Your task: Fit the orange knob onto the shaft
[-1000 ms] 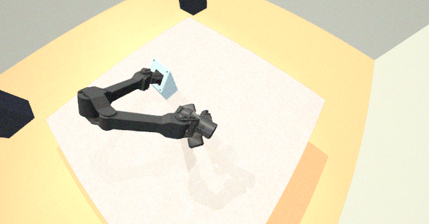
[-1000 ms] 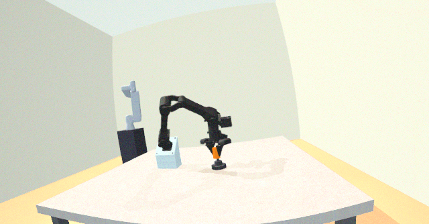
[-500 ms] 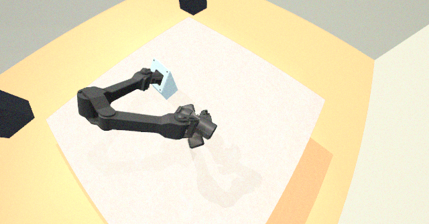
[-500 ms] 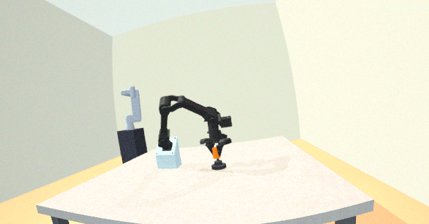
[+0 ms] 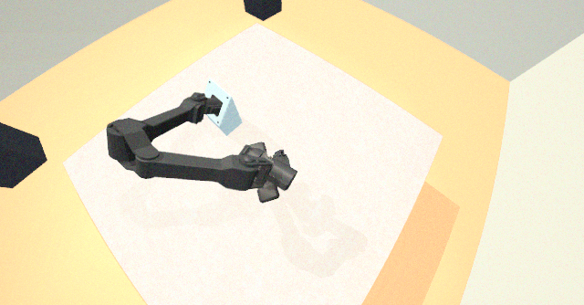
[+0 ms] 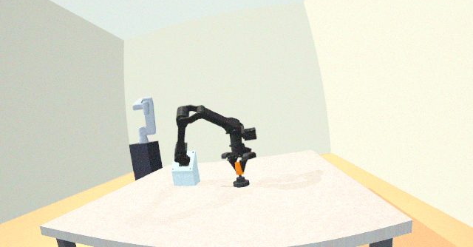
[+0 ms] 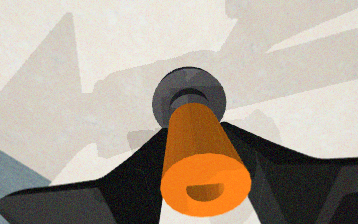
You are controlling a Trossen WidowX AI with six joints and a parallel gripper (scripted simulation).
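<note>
The orange knob is 20 mm above my gripper tip. From my gripper tip the other things lie so: pedestal with shaft 40 mm below.
</note>
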